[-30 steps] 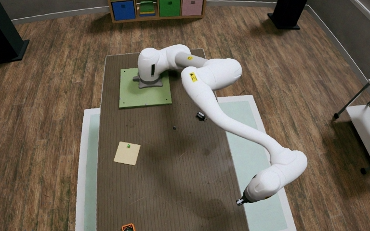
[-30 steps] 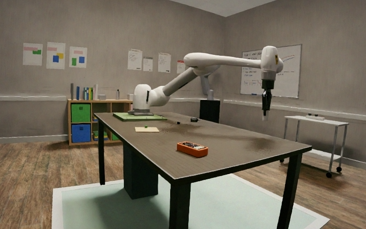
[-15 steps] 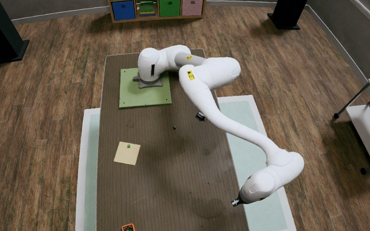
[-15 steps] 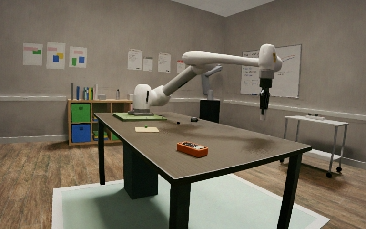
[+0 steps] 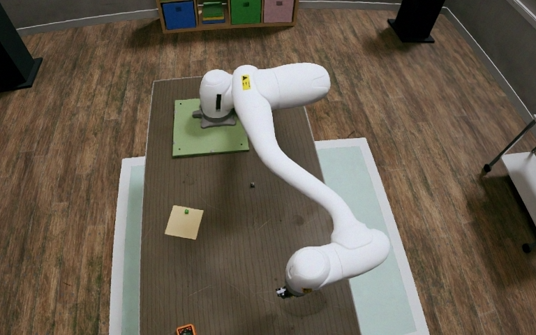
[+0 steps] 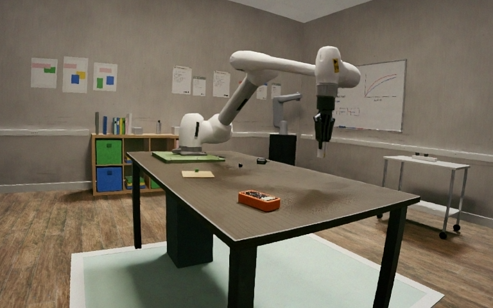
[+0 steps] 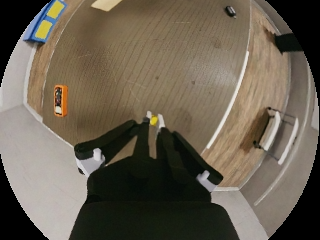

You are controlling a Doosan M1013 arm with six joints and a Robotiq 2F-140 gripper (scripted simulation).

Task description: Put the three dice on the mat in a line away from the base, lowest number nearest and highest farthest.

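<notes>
My hand is 40 cm past the mat, 38 cm to the left of it and 16 cm above it. Also, from my hand: small dark die 54 cm behind, 6 cm to the right, 15 cm below; then yellow die 2 cm below; then green die 45 cm behind, 37 cm to the right, 15 cm below.
</notes>
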